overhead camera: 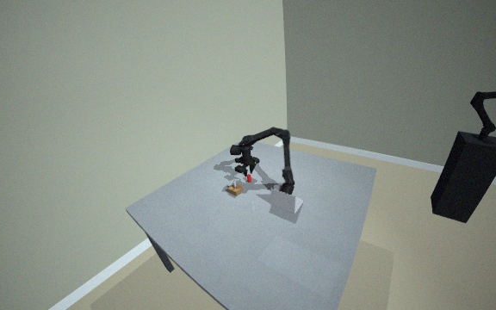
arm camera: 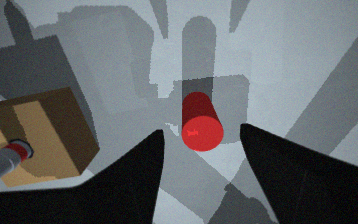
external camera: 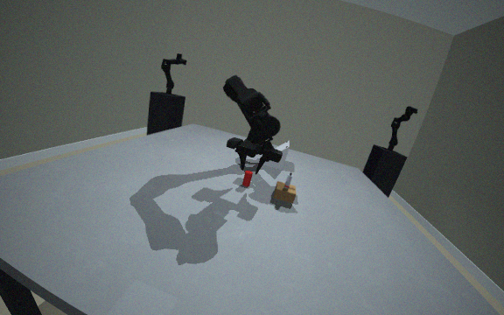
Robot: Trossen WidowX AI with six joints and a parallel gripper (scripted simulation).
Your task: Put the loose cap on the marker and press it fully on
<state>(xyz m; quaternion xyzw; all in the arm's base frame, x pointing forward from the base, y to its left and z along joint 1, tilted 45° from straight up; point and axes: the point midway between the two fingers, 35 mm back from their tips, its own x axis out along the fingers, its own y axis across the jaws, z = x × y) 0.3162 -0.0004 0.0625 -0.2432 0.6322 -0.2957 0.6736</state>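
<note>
The red cap lies 30 mm below my gripper tip. The rest, counted from my gripper tip: holder block (140 mm to the left, 40 mm below).
</note>
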